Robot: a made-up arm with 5 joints. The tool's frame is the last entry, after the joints.
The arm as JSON. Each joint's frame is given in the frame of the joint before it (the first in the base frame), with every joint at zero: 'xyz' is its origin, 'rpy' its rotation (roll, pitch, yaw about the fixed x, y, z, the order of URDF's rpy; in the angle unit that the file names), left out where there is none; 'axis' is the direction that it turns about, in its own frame. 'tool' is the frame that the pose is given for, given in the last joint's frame.
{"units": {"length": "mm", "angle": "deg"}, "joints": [
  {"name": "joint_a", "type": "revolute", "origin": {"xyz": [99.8, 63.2, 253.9]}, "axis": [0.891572, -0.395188, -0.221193]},
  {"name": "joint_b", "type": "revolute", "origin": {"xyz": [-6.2, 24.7, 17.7]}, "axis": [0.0, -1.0, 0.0]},
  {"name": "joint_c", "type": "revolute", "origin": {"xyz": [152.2, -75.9, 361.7]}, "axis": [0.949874, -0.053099, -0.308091]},
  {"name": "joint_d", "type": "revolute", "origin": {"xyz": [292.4, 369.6, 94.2]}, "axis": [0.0, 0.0, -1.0]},
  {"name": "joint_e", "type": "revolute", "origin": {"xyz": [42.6, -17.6, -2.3]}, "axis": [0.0, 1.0, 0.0]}
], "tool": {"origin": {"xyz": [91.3, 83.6, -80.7], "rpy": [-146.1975, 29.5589, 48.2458]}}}
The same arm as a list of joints. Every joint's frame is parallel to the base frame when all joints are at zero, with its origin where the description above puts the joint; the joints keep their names.
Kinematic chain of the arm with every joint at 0, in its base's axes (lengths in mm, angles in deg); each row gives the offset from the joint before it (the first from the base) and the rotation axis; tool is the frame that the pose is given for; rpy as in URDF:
joint_a: xyz 99.8 63.2 253.9 axis 0.891572 -0.395188 -0.221193
joint_b: xyz -6.2 24.7 17.7 axis -y
joint_c: xyz 152.2 -75.9 361.7 axis 0.949874 -0.053099 -0.308091
joint_d: xyz 292.4 369.6 94.2 axis -z
joint_e: xyz 42.6 -17.6 -2.3 axis +y
tool: xyz 91.3 83.6 -80.7 rpy -146.2 29.56 48.25

